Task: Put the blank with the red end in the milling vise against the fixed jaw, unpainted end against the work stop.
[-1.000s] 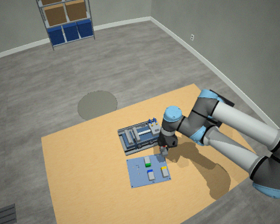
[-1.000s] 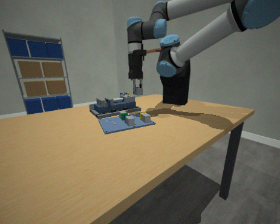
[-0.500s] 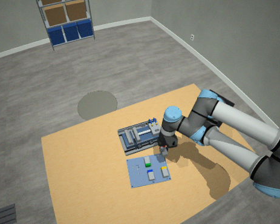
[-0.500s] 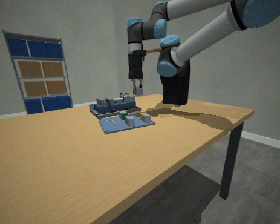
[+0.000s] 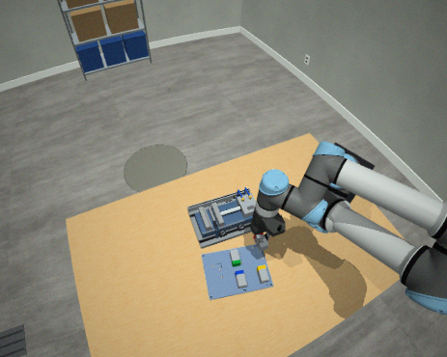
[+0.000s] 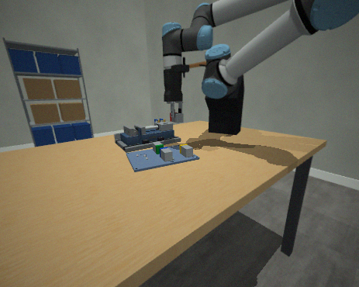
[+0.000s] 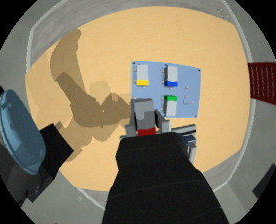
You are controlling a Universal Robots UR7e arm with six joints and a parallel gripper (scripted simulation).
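My gripper is now 180 mm to the left of the milling vise, 130 mm above it and 100 mm short of it. Also, from my hand: red-ended blank (20 mm below); green-ended blank (140 mm below, 90 mm ahead, 10 mm to the left); yellow-ended blank (140 mm below, 90 mm to the left, 10 mm behind).
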